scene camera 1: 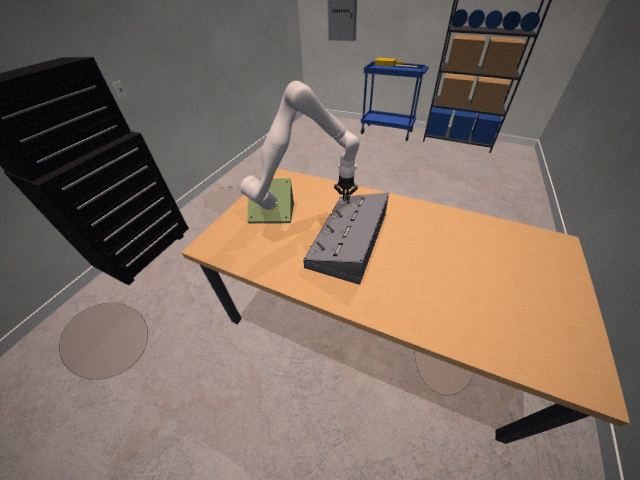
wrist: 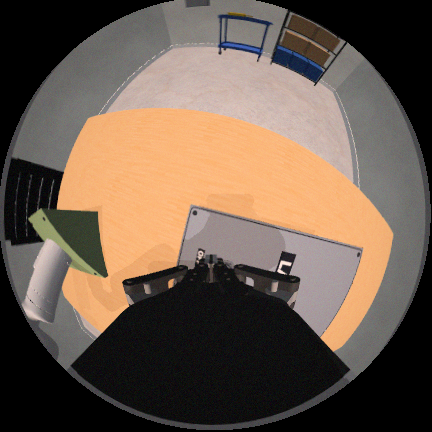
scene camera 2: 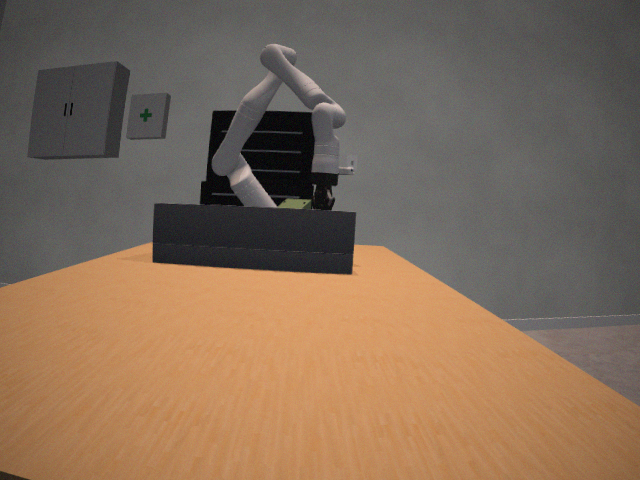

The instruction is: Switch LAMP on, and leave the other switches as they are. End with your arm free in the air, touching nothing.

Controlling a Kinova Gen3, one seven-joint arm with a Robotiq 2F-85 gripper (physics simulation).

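Where they show: gripper, fingertip midpoint: (scene camera 1: 345, 200) (wrist: 210, 261); arm's base at its link origin: (scene camera 1: 269, 201) (wrist: 59, 250).
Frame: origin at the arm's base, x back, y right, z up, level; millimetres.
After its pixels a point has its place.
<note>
The dark grey switch panel (scene camera 1: 364, 229) @(x -561, y 34, z 46 mm) (scene camera 2: 253, 232) @(x -603, y -28, z 1 mm) (wrist: 320, 280) @(x -519, y -203, z 40 mm) lies on the table, its sloped face turned toward the arm's base. The LAMP label (scene camera 1: 361, 202) @(x -464, y -179, z 20 mm) (wrist: 286, 265) @(x -461, y -208, z 21 mm) is at the panel's far end in the first scene view; the wrist view shows its first letter and part of an OFF mark (wrist: 200, 256) @(x -357, y -176, z -16 mm). My gripper (scene camera 1: 346, 197) @(x -371, y -181, z 2 mm) (wrist: 210, 261) @(x -371, y -181, z 2 mm) is shut and empty, low at the LAMP switch. It hides that lever, so its position and any contact cannot be told. Three other levers (scene camera 1: 337, 212) @(x -388, y -50, z 22 mm) (scene camera 1: 329, 228) @(x -403, y 69, z 18 mm) (scene camera 1: 320, 246) @(x -418, y 188, z 16 mm) stand in a row toward the near end. Scene camera 2 shows the panel's back.
The wooden table (scene camera 1: 465, 279) @(x -1032, y 2, z -88 mm) (scene camera 2: 310, 361) @(x -1245, y -195, z -88 mm) (wrist: 150, 160) @(x -182, y -299, z -88 mm) carries the panel. The green base block (scene camera 1: 283, 198) @(x -66, y -46, z 11 mm) (scene camera 2: 294, 204) @(x 14, y -75, z 65 mm) (wrist: 80, 235) @(x -89, y -87, z -22 mm) stands beside it under the arm. A black drawer cabinet (scene camera 1: 103, 170), a blue cart (scene camera 1: 395, 70) and a shelf rack stand away from the table.
</note>
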